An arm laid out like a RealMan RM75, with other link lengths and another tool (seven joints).
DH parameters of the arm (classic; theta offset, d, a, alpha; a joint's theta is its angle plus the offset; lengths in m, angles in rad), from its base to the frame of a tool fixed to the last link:
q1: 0 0.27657 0 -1.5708
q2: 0 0 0 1.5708
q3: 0 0.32 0 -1.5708
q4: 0 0 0 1.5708
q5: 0 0.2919 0 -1.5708
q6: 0 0 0 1.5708
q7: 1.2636 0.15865 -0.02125 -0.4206
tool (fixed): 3.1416 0.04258 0 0
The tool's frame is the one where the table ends.
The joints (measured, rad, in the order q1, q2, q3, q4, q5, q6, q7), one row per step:
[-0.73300 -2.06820 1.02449 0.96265 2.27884 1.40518 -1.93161]
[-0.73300 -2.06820 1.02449 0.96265 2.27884 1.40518 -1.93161]
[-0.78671 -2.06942 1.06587 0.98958 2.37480 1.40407 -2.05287]
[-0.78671 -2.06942 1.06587 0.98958 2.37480 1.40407 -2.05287]
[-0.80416 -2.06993 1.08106 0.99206 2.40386 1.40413 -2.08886]
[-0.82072 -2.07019 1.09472 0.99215 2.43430 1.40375 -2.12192]
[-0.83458 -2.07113 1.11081 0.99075 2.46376 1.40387 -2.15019]
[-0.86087 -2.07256 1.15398 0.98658 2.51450 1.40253 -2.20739]
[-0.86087 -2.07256 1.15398 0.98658 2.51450 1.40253 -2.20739]
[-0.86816 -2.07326 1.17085 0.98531 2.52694 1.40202 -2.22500]
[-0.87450 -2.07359 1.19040 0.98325 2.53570 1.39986 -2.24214]
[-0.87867 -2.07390 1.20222 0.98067 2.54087 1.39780 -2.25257]
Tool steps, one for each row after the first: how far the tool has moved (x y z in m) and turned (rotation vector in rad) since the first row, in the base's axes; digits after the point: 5 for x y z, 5 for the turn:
[0.00000 0.00000 0.00000 0.00000 0.00000 0.00000]
[0.01987 0.00956 0.00013 -0.00270 0.09006 0.03233]
[0.01987 0.00956 0.00013 -0.00270 0.09006 0.03233]
[0.02548 0.01176 -0.00120 -0.00506 0.11893 0.04272]
[0.02966 0.01386 -0.00224 -0.00570 0.14922 0.05352]
[0.03251 0.01490 -0.00418 -0.00858 0.18116 0.06184]
[0.03917 0.01609 -0.00977 -0.01512 0.24501 0.07369]
[0.03917 0.01609 -0.00977 -0.01512 0.24501 0.07369]
[0.04158 0.01591 -0.01230 -0.01829 0.26401 0.07560]
[0.04397 0.01552 -0.01542 -0.02176 0.28149 0.07648]
[0.04526 0.01529 -0.01757 -0.02385 0.29191 0.07745]

